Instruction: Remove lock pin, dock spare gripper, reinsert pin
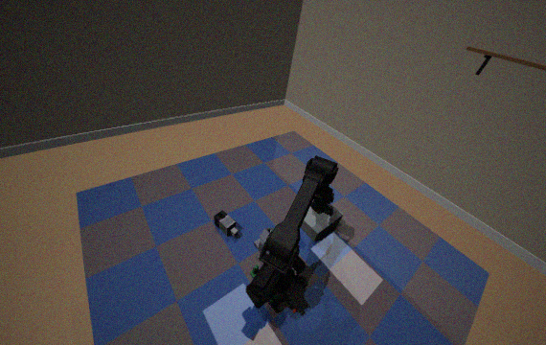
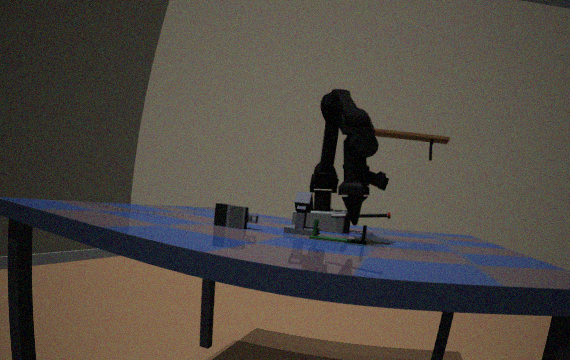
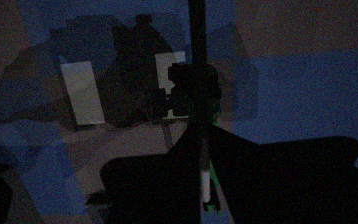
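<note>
Right now my gripper tip is 30 mm to the left of the green rack, 20 mm above it and 10 mm short of it. The rest, counted from my gripper tip: socket 160 mm to the right, 80 mm behind, 10 mm above; then spare gripper 310 mm to the right, 30 mm ahead, 20 mm below.
</note>
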